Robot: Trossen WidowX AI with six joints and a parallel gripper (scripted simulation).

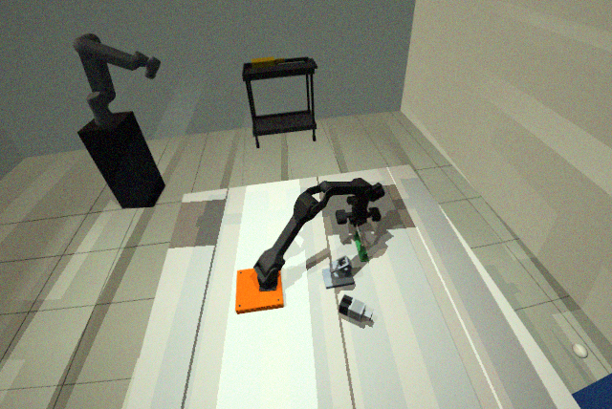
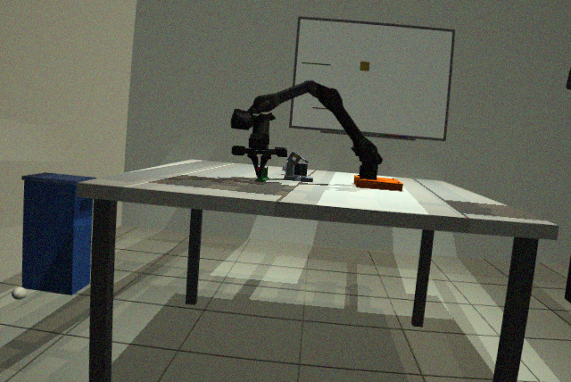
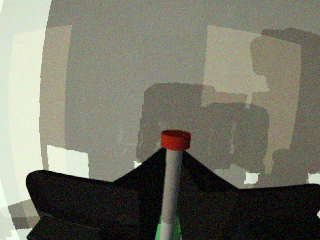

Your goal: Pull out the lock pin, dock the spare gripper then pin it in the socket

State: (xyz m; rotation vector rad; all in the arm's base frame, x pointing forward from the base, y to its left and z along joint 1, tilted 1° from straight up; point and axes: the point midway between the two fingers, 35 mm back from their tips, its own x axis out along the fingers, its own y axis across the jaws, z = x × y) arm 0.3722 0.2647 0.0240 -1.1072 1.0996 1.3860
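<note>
Right now my gripper tip is 10 cm to the left of the green bracket and 1 cm short of it. From my gripper tip the other things lie so: socket: 24 cm to the right, 9 cm behind, 3 cm above; then spare gripper: 39 cm to the right, 6 cm behind, 1 cm above.
</note>
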